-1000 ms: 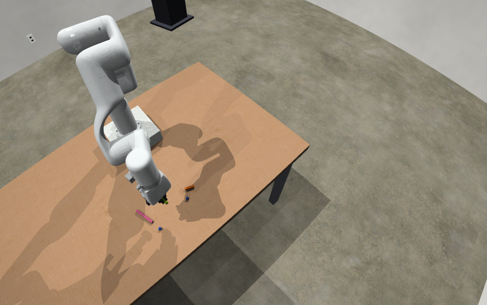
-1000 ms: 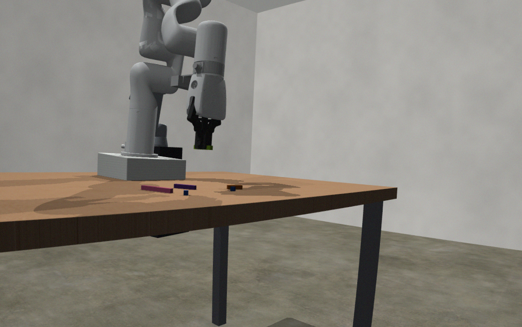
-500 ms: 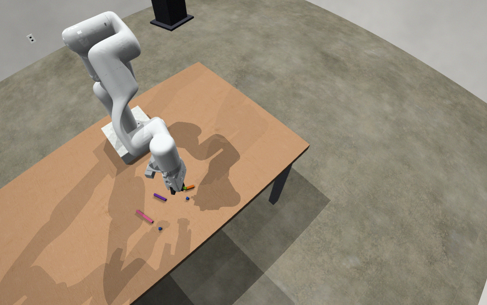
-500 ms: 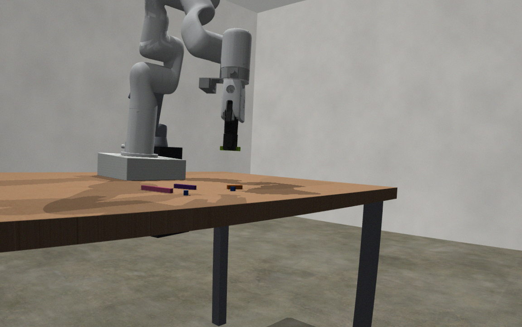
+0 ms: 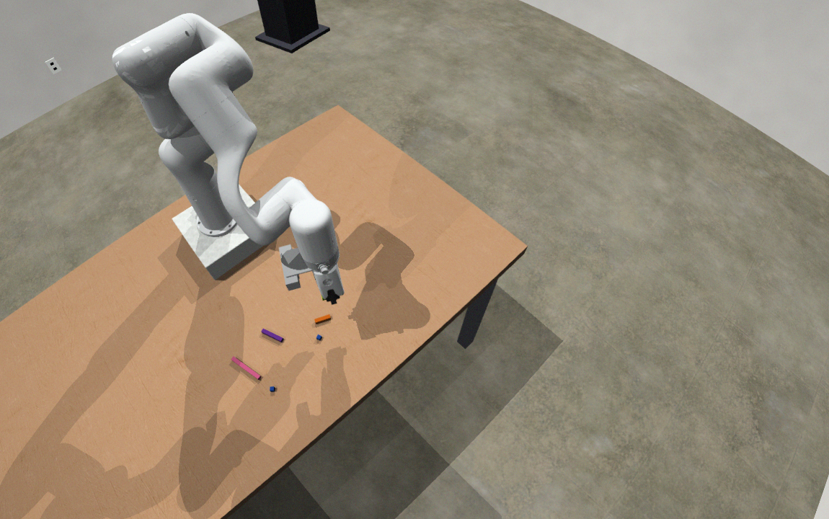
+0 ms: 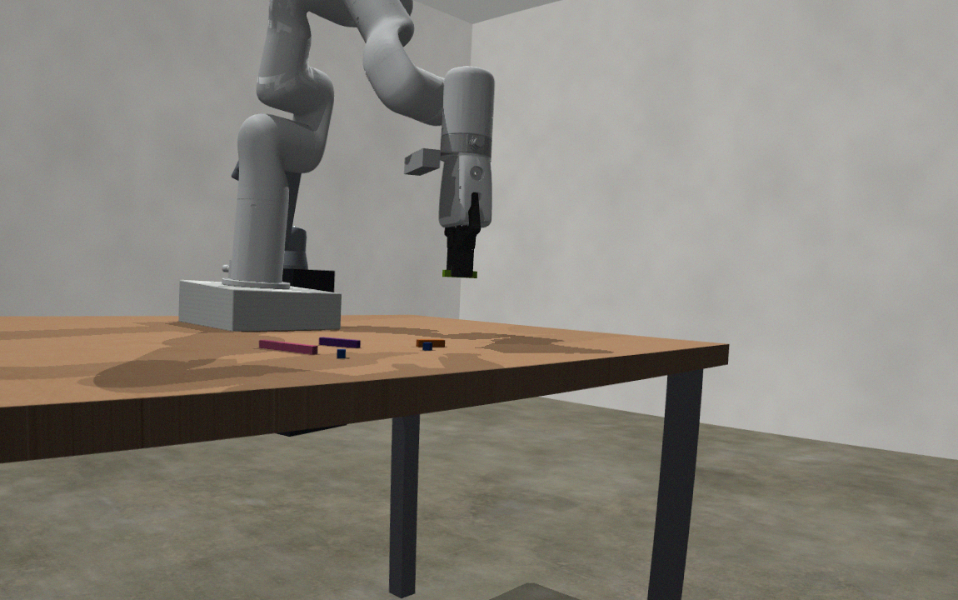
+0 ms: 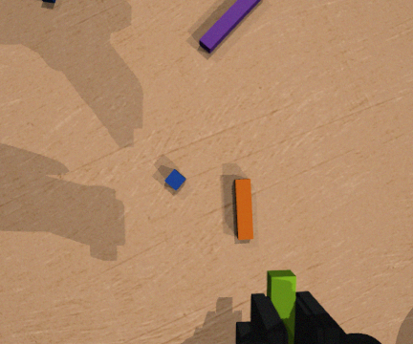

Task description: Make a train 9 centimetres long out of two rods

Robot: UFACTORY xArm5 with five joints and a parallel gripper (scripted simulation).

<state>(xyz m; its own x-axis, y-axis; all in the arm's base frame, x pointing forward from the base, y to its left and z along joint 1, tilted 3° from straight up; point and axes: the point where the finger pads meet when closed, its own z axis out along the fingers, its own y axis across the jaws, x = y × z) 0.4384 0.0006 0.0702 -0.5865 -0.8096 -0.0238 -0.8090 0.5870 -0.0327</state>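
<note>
Right now my hand is 120 mm above the orange rod, 40 mm to the left of it and 20 mm past it. The rest, counted from my hand: pink rod 250 mm to the right, 120 mm below, 90 mm behind; purple rod 150 mm to the right, 120 mm below, 100 mm behind; lime rod 20 mm below.
</note>
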